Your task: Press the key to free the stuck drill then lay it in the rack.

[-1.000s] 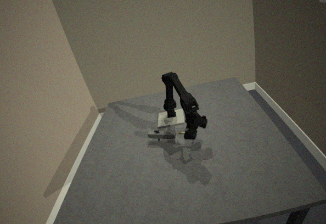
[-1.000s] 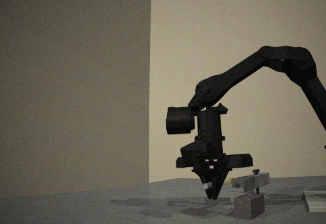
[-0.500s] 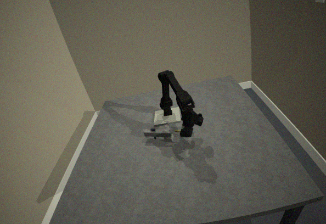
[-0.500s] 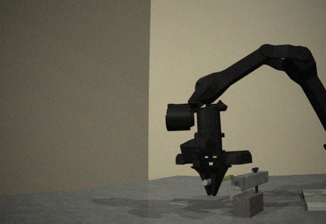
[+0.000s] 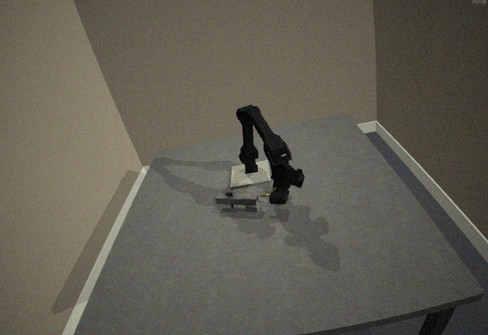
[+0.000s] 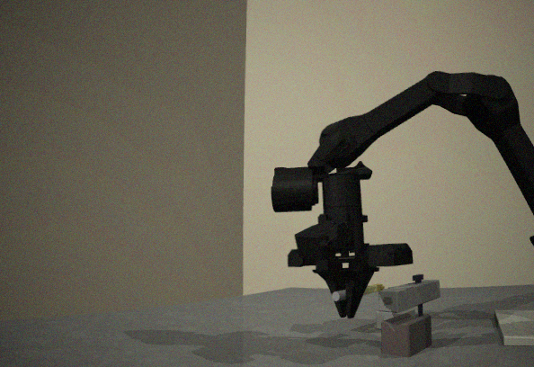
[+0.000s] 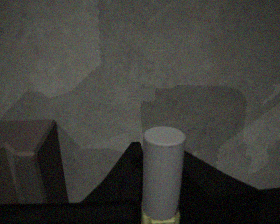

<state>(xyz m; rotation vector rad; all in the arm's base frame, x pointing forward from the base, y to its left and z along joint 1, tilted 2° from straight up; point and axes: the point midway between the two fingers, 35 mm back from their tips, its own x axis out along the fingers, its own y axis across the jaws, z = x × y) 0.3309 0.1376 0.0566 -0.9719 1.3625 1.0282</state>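
Right now my gripper tip is 1 cm past the drill, 4 cm to the left of it and 3 cm below it. Round my gripper tip: grey fixture 6 cm behind, 19 cm to the right; then small dark key 7 cm behind, 22 cm to the right, 1 cm above; then dark rack 8 cm behind, 1 cm to the right, 2 cm below.
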